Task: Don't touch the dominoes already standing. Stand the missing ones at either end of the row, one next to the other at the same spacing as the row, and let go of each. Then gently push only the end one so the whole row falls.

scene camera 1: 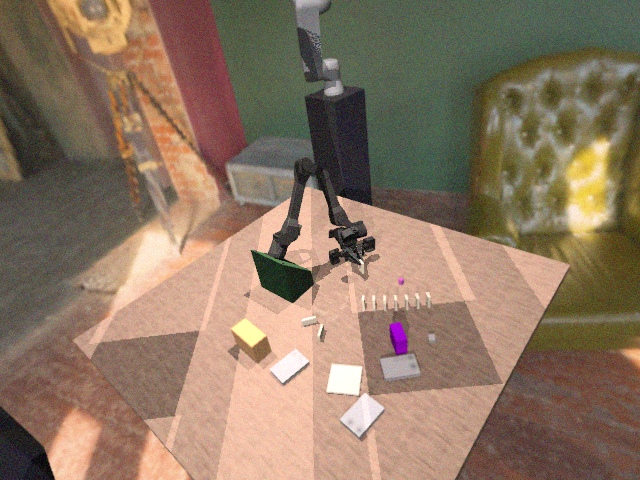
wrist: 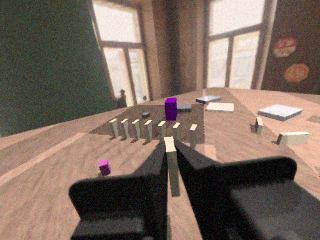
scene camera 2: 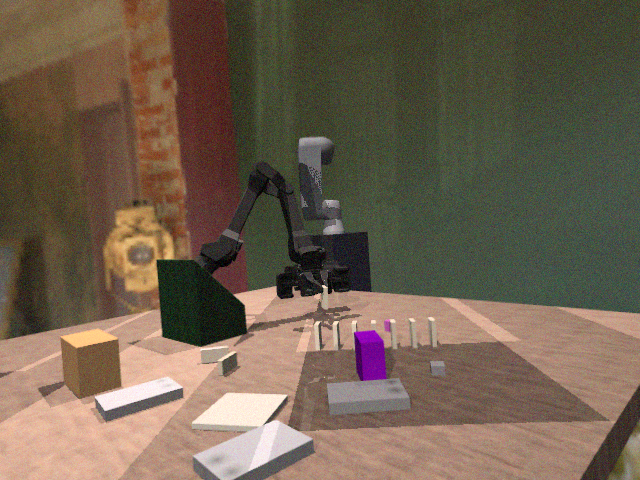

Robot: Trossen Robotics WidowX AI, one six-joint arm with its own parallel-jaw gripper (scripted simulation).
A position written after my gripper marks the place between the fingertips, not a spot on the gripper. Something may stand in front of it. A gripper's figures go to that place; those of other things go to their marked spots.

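The spots on a purple block [scene camera 2: 369, 347] and a tan box [scene camera 2: 91, 360] are 0.44 m apart. The purple block is 0.67 m from the lens, and of the things named here it's the nearest to the lens. The tan box is 0.81 m from the lens, and my gripper [scene camera 2: 325, 289] is 0.99 m from the lens.
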